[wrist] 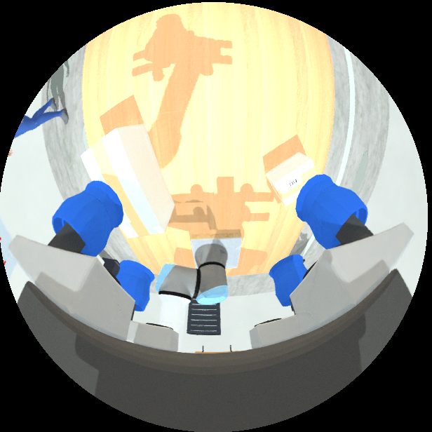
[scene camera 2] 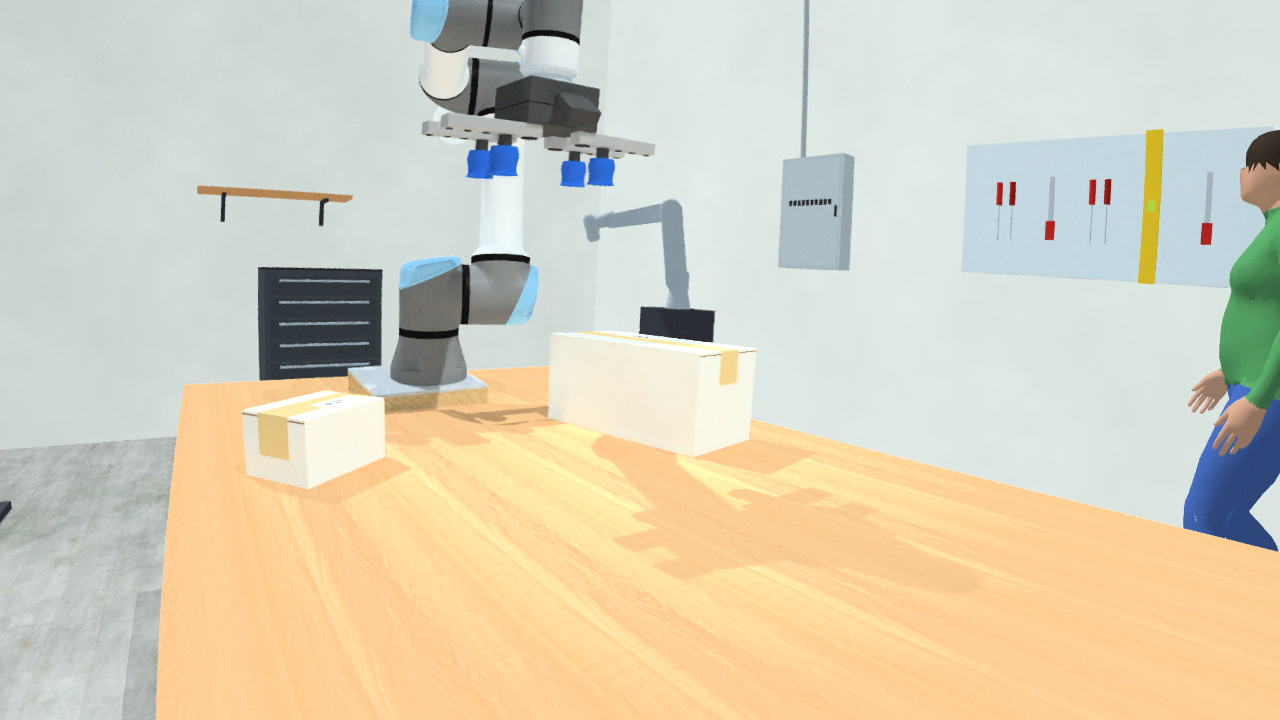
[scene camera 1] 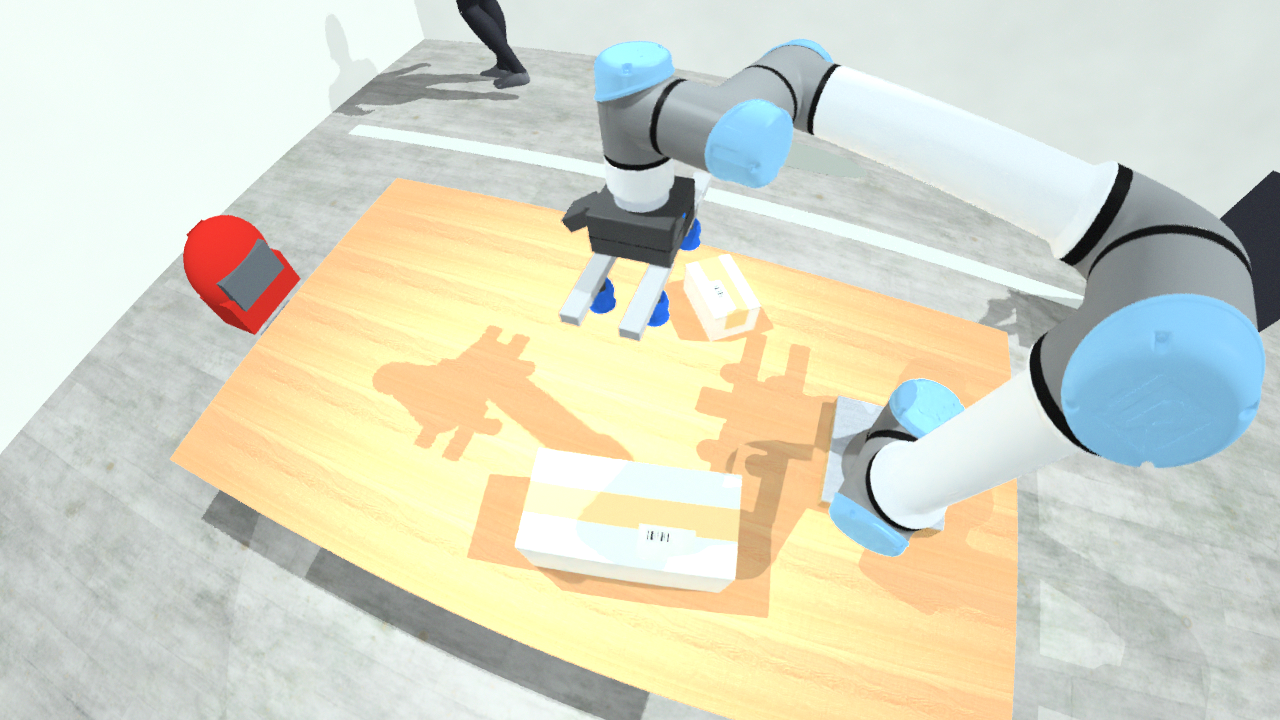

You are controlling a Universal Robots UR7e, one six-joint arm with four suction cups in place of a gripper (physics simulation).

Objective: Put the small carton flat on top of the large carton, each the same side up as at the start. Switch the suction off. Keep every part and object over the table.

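Seen in the pictures: hand, tool point: (scene camera 2: 540, 180); arm's base, link origin: (scene camera 2: 428, 376).
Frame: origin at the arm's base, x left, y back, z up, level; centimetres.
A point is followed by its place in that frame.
Note:
The small carton (scene camera 1: 721, 297) {z 3.9, x -24.3, y -37.3 cm} (scene camera 2: 344, 447) {z -0.9, x -25.3, y -42.4 cm} (wrist: 290, 177) rests flat on the table near its back edge in scene camera 1, with tape and a barcode label on top. The large carton (scene camera 1: 631, 519) {z 10.6, x 24.8, y -38.3 cm} (scene camera 2: 617, 385) {z 3.9, x 16.3, y -40.7 cm} (wrist: 135, 180) lies flat near the front edge in scene camera 1, its taped, labelled side up. The two cartons stand well apart. My gripper (scene camera 1: 645, 265) {z 32.6, x -1.1, y -45.5 cm} (scene camera 2: 538, 167) {z 32.6, x -1.1, y -45.5 cm} hangs high above the table with its blue suction cups pointing down. Nothing hangs from the cups, so it is open. In scene camera 1 one cup is hidden behind the gripper body.
The arm stands on a base plate (scene camera 1: 841, 447) {z -0.7, x -2.3, y -7.9 cm} (scene camera 2: 371, 385) {z -0.6, x -12.3, y -3.2 cm} at one end of the wooden table (scene camera 1: 295, 394) {z -4.2, x 23.4, y -115.4 cm} (scene camera 2: 447, 608) {z -4.2, x -25.4, y -77.6 cm}. A red helmet-like object with a grey visor (scene camera 1: 237, 268) shows at the opposite end. A person in green (scene camera 2: 1253, 286) stands beyond the table.

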